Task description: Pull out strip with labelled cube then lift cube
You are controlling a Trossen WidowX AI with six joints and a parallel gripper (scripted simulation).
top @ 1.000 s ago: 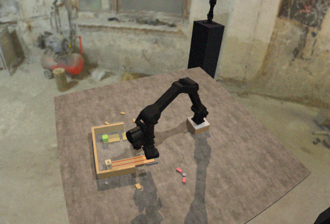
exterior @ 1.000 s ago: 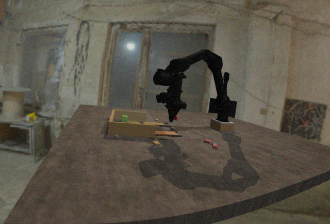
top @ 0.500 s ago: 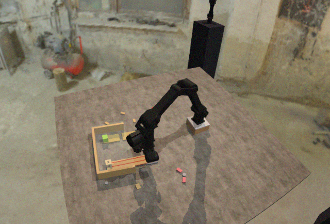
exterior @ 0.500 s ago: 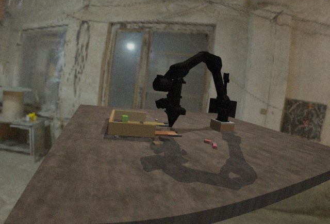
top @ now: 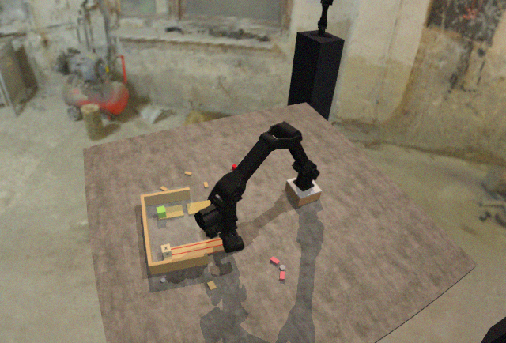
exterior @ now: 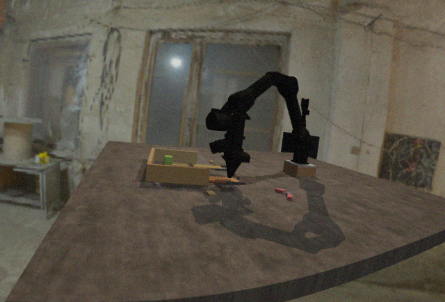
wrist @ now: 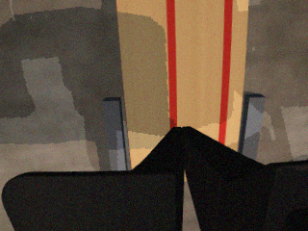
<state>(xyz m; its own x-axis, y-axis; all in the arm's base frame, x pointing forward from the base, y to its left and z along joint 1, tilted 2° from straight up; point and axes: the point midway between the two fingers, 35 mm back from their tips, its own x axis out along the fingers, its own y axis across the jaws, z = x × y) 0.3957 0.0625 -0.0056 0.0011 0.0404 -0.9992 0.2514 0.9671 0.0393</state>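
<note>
My gripper tip is 9 cm short of the striped strip, 3 cm to the left of it and 1 cm above it. The rest, counted from my gripper tip: cube marked x (20 cm ahead, 6 cm to the right, 1 cm above); then red peg (23 cm behind, 32 cm to the right); then grey disc (11 cm behind, 18 cm to the left, 1 cm below).
</note>
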